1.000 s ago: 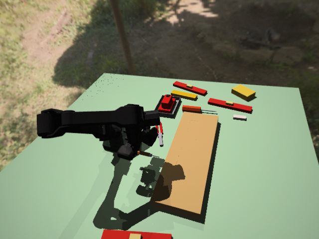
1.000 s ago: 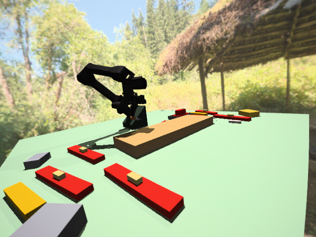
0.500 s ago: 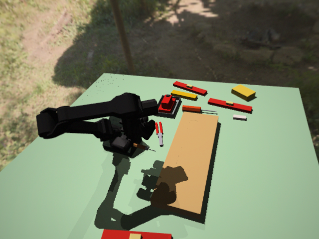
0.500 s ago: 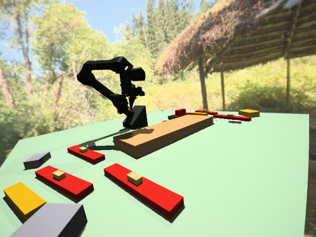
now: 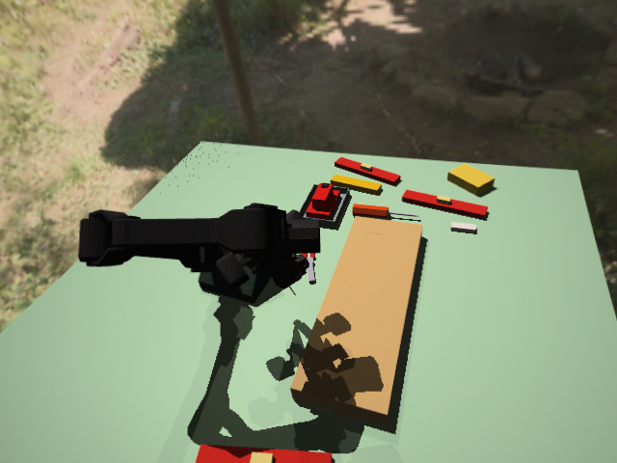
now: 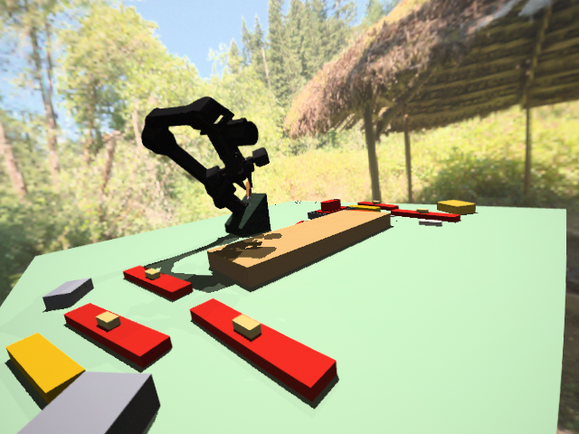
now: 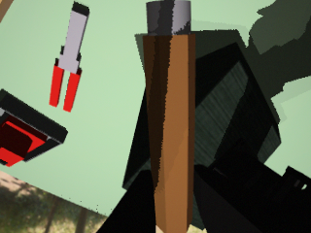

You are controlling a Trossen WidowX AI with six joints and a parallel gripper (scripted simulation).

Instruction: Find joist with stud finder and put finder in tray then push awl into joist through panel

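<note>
The awl is 4 cm ahead of my gripper tip, 2 cm to the right of it and 2 cm below it. Also, from my gripper tip: tray: 37 cm to the left, 15 cm below, 6 cm behind; red stud finder: 39 cm to the left, 11 cm below, 6 cm behind; grey block: 47 cm to the right, 15 cm below, 10 cm ahead.
</note>
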